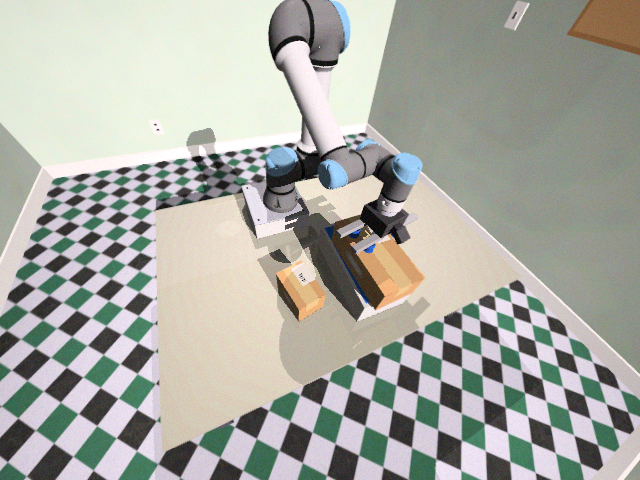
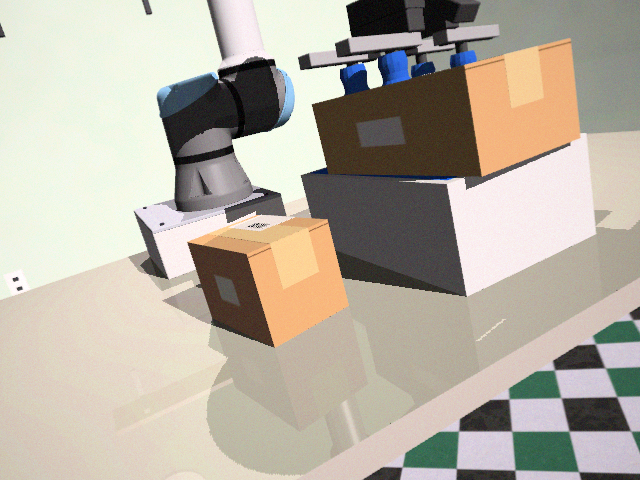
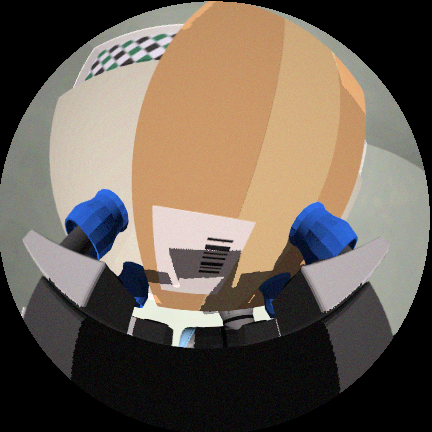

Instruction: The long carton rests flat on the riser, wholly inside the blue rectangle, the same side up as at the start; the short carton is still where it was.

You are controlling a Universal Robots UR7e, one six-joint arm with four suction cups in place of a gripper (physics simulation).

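Places are measured from the arm's base along level axes (x right, y ahead, z up), in metres.
Where they show: hand, tool point: (image 3: 204, 255); arm's base, link origin: (image 1: 280, 200) (image 2: 215, 199).
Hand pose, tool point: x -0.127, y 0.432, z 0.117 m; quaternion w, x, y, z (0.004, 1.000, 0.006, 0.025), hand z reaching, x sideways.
Things, the pixels of their top centre, and the offset from my tool point. Level surfaces: height alone.
- long carton, top centre: (image 3: 285, 205) (image 2: 419, 76) (image 1: 377, 247) dx +0.040, dy +0.048, dz +0.014 m
- white riser, top centre: (image 2: 416, 157) (image 1: 364, 254) dx +0.025, dy +0.006, dz -0.090 m
- short carton, top centre: (image 2: 252, 231) (image 1: 300, 283) dx +0.278, dy -0.030, dz -0.106 m
- beige mat, surface height: dz -0.210 m
The long carton (image 1: 379, 269) (image 2: 444, 116) (image 3: 225, 132) lies lengthwise on the white riser (image 1: 385, 308) (image 2: 516, 222), label side up. A thin strip of the blue rectangle (image 1: 363, 294) (image 2: 371, 175) shows along its left edge. My gripper (image 1: 374, 234) (image 2: 400, 67) (image 3: 207, 257) has its four blue cups right over the carton's rear end, by the barcode label. I cannot tell whether they touch the top. It holds nothing. The short carton (image 1: 299, 289) (image 2: 269, 276) stands on the mat to the left of the riser, label up.
The arm's white base block (image 1: 269, 219) (image 2: 170, 232) stands behind the short carton. A beige mat (image 1: 216, 335) (image 2: 77, 335) lies under everything, with checkered floor (image 1: 465, 387) around it. A wall runs close on the right.
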